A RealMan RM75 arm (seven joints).
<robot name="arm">
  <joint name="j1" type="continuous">
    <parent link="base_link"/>
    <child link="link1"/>
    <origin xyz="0 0 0.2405" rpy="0 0 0"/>
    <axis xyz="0 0 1"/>
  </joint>
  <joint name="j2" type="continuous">
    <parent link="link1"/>
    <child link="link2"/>
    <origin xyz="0 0 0" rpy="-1.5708 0 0"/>
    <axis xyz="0 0 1"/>
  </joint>
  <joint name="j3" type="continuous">
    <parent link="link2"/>
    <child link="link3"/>
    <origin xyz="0 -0.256 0" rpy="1.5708 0 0"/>
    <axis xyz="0 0 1"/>
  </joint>
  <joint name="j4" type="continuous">
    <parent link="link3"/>
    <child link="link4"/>
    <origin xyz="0 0 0" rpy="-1.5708 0 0"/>
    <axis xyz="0 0 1"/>
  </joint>
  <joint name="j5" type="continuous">
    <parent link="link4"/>
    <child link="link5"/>
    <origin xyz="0 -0.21 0" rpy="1.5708 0 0"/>
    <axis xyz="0 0 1"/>
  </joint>
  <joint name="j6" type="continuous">
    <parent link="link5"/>
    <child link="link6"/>
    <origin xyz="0 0 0" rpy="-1.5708 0 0"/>
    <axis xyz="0 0 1"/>
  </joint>
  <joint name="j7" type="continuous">
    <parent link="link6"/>
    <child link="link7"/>
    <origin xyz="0 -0.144 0" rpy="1.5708 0 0"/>
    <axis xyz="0 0 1"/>
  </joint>
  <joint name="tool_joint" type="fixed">
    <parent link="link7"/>
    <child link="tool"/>
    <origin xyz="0 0 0" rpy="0 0 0"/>
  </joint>
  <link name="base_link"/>
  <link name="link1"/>
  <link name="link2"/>
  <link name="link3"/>
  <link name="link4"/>
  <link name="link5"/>
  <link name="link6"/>
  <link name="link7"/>
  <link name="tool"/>
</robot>
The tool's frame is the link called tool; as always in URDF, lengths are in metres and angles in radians. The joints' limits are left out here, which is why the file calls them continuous.
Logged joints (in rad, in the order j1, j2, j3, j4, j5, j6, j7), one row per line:
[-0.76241 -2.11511 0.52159 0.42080 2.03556 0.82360 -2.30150]
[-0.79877 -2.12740 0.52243 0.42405 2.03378 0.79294 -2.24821]
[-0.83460 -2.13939 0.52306 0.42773 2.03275 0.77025 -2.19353]
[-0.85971 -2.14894 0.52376 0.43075 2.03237 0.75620 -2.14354]
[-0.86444 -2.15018 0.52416 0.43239 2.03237 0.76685 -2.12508]
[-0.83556 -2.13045 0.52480 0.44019 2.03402 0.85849 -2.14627]
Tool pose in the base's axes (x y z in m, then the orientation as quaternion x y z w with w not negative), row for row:
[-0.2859 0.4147 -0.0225 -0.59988 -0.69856 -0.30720 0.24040]
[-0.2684 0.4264 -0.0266 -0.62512 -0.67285 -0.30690 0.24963]
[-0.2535 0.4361 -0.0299 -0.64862 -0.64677 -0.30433 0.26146]
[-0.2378 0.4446 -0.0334 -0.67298 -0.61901 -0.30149 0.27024]
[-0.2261 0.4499 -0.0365 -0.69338 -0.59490 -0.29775 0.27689]
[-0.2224 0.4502 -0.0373 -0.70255 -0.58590 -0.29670 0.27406]
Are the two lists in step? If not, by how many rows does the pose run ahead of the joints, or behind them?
The pose runs 1 row behind the joints: the pose in row i belongs to the joints in row i - 1.
